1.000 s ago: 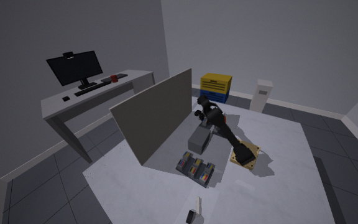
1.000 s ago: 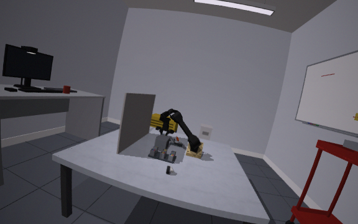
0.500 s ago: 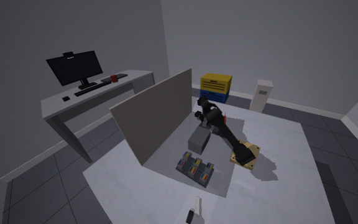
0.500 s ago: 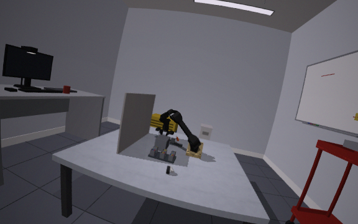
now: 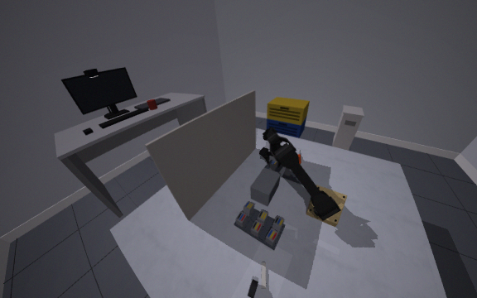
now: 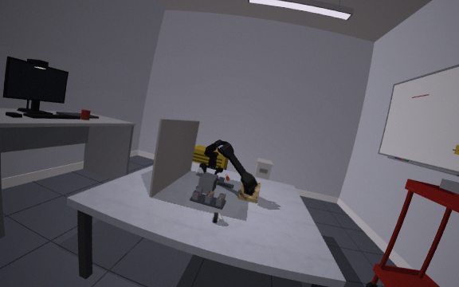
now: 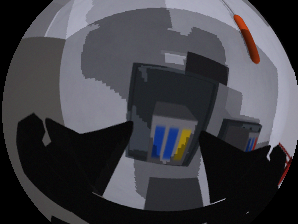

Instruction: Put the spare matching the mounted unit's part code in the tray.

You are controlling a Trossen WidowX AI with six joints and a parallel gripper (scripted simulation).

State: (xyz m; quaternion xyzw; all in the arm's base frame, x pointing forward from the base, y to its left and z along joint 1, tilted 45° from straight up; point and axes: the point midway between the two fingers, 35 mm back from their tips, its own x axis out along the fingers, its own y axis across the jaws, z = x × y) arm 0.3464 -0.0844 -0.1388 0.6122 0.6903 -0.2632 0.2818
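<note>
My gripper tip is 10 mm below the grey spare. Also, from my gripper tip: tall grey panel: 220 mm to the left, 200 mm above, 190 mm ahead; grey mounted unit: 210 mm to the left, 60 mm behind, 30 mm above; white stick: 530 mm to the left, 250 mm behind, 20 mm below.
</note>
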